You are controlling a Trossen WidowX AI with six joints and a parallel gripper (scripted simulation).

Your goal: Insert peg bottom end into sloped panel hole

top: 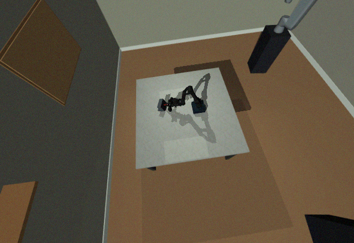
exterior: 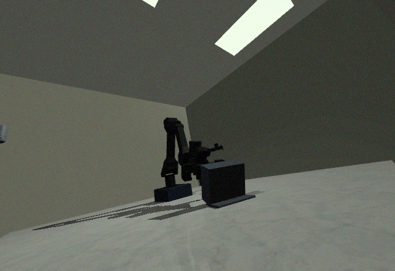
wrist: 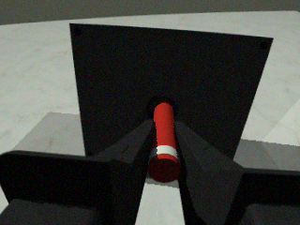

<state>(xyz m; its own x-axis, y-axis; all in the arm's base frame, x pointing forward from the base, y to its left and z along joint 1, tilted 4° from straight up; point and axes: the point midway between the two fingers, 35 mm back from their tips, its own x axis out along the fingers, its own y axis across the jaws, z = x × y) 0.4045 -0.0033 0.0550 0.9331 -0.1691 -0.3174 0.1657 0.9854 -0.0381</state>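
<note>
Right now the sloped panel is 5 cm ahead of my gripper tip, 2 cm below it and 1 cm to the right of it. Also, from my gripper tip: round red peg 1 cm behind, 1 cm above; thin foot plate 8 cm below, 7 cm ahead, 1 cm to the right.
</note>
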